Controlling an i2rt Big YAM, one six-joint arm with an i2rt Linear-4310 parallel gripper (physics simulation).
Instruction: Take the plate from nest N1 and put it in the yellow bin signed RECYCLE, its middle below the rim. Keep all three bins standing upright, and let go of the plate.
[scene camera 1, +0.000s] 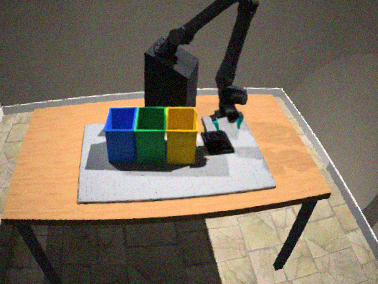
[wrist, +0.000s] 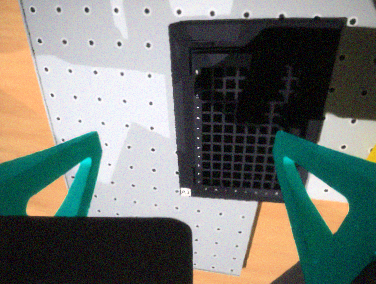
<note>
In view: my gripper (wrist: 187, 141), a yellow bin (scene camera 1: 181, 122), a black plate (wrist: 241, 96), a green bin (scene camera 1: 150, 126), a blue bin (scene camera 1: 120, 137) and a black nest (wrist: 265, 33).
The wrist view does not show the green bin: it is out of frame. The wrist view does not show the blue bin: it is out of frame.
</note>
